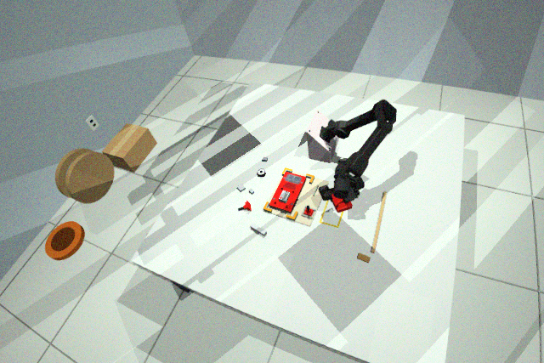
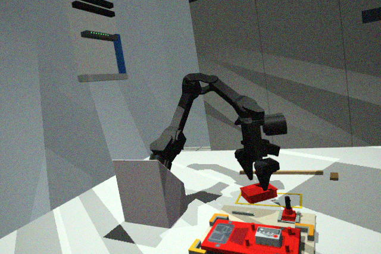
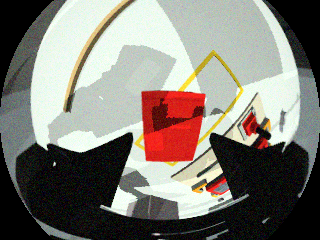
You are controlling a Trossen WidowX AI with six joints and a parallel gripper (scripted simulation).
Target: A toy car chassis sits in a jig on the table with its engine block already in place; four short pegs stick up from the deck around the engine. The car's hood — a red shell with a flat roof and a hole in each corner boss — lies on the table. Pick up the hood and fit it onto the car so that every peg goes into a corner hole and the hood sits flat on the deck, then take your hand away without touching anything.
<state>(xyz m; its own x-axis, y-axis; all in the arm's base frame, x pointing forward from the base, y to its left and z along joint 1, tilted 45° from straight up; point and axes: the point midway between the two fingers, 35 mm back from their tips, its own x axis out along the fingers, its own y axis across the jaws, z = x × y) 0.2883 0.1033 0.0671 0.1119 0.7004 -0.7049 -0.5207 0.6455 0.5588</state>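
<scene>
Right now my gripper tip is 20 mm above the red hood. From my gripper tip the other things lie so: grey engine block: 250 mm to the right, 40 mm ahead, 10 mm below; wooden stick: 170 mm to the left, 60 mm ahead, 30 mm below.
</scene>
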